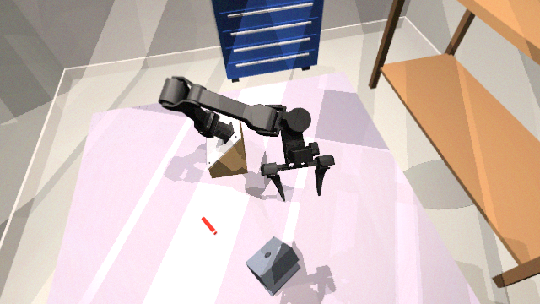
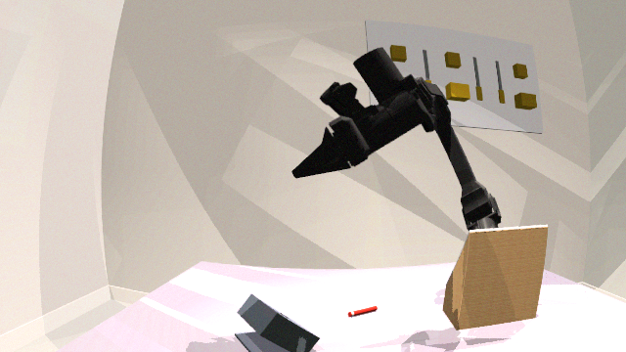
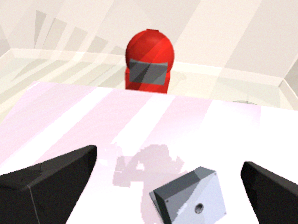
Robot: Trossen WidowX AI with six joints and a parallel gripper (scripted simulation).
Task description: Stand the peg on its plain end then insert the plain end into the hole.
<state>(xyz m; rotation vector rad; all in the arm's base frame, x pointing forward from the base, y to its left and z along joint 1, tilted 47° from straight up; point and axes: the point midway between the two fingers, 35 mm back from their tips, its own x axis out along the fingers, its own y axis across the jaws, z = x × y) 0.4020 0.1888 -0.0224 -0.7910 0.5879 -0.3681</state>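
The red peg is 140 mm behind my gripper tip, 280 mm to the right of it and 320 mm below it. From my gripper tip the other things lie so: grey sloped panel: 40 mm ahead, 100 mm to the right, 290 mm below.
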